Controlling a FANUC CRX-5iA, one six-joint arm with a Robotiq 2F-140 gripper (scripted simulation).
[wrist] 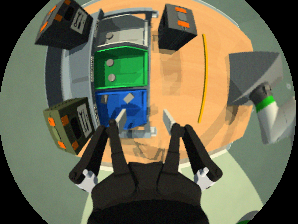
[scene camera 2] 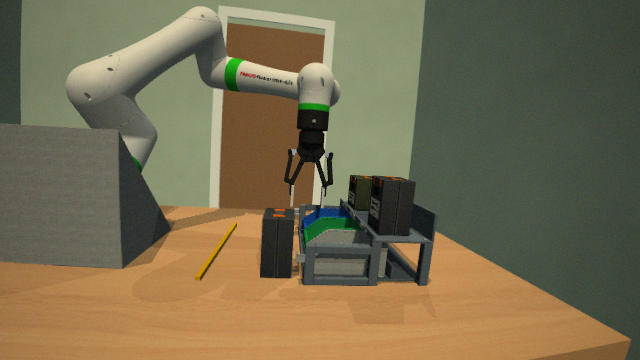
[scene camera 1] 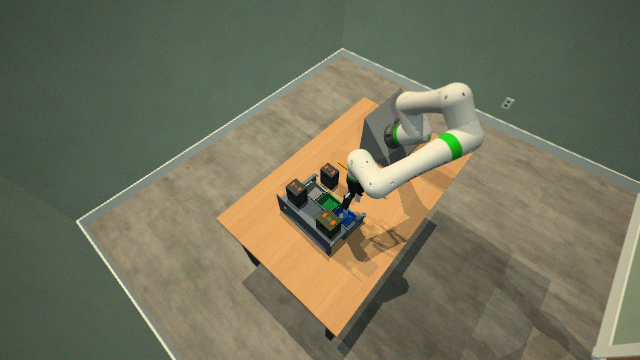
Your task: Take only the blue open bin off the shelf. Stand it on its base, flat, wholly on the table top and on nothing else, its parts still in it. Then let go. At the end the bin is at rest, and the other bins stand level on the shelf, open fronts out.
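A blue open bin (wrist: 136, 110) is visible. A grey bin (scene camera 2: 346, 264) and a green bin (scene camera 2: 324, 223) are seen from scene camera 2; the wrist view also shows the grey bin (wrist: 125, 28) and the green bin (wrist: 130, 67). My gripper (scene camera 2: 306, 206) is visible there, and my gripper (wrist: 144, 114) is likewise in the wrist view.
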